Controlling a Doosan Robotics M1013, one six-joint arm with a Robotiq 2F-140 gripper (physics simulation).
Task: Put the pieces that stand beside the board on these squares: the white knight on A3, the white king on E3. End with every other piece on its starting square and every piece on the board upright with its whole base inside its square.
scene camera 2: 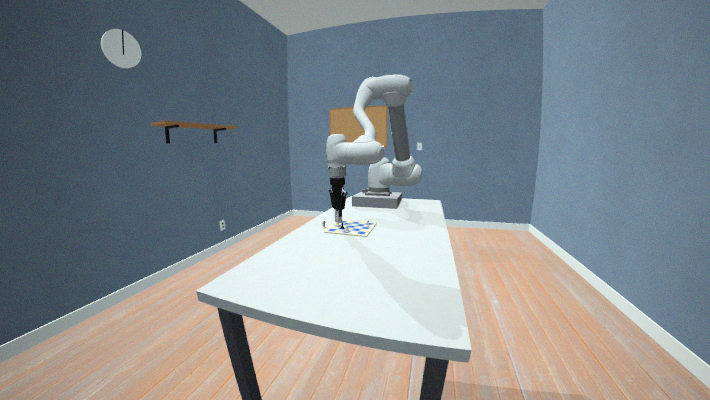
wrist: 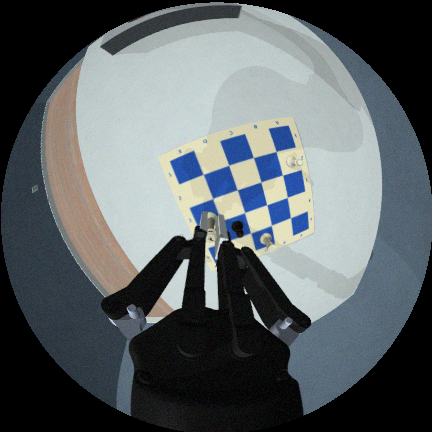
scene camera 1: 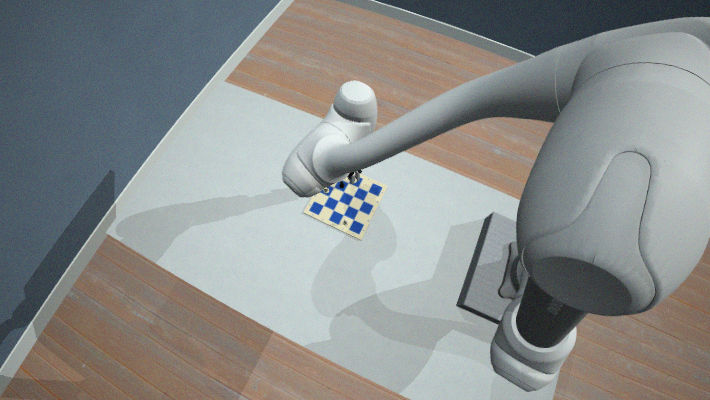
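Pixels of known places: gripper, fingertip midpoint: (scene camera 2: 338, 222) (wrist: 210, 221) (scene camera 1: 353, 179); arm's base, origin of the base link: (scene camera 2: 378, 194).
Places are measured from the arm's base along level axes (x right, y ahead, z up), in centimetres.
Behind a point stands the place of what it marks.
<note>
The chessboard (scene camera 1: 330, 222) @[x -5.3, y 65.6, z -6.0 cm] (scene camera 2: 350, 233) @[x 2.6, y 74.2, z -6.0 cm] (wrist: 163, 159) @[x 14.3, y 53.3, z -6.0 cm] lies on the table. My gripper (scene camera 1: 355, 176) @[x 11.7, y 64.1, z -3.9 cm] (scene camera 2: 339, 217) @[x 11.7, y 64.1, z -3.9 cm] (wrist: 210, 221) @[x 11.7, y 64.1, z -3.9 cm] is shut on a slim white piece (wrist: 211, 235) @[x 11.6, y 64.3, z 0.0 cm], which looks like the white king, upright and low over the E side of the board near E3. I cannot tell whether its base touches the board. Another white piece (scene camera 2: 324, 224) @[x 18.3, y 67.2, z -4.7 cm], seemingly the knight, stands beside the board at its left in scene camera 2; the fingers and arm hide it in the other views. A3 (wrist: 294, 183) @[x -2.9, y 64.5, z -5.9 cm] shows bare blue.
A black piece (scene camera 1: 341, 185) @[x 8.2, y 67.3, z -4.8 cm] (wrist: 237, 228) @[x 8.6, y 67.1, z -4.5 cm] stands on D4, close beside the fingers. A white piece (scene camera 1: 325, 190) @[x 4.3, y 71.6, z -4.6 cm] (scene camera 2: 346, 228) @[x 5.1, y 72.2, z -4.3 cm] (wrist: 266, 240) @[x 5.0, y 71.2, z -4.4 cm] stands on C5. A small white piece (scene camera 1: 345, 222) @[x -3.7, y 60.8, z -4.7 cm] (scene camera 2: 368, 222) @[x -3.7, y 61.3, z -3.9 cm] (wrist: 295, 161) @[x -3.0, y 60.6, z -3.7 cm] stands on A2.
</note>
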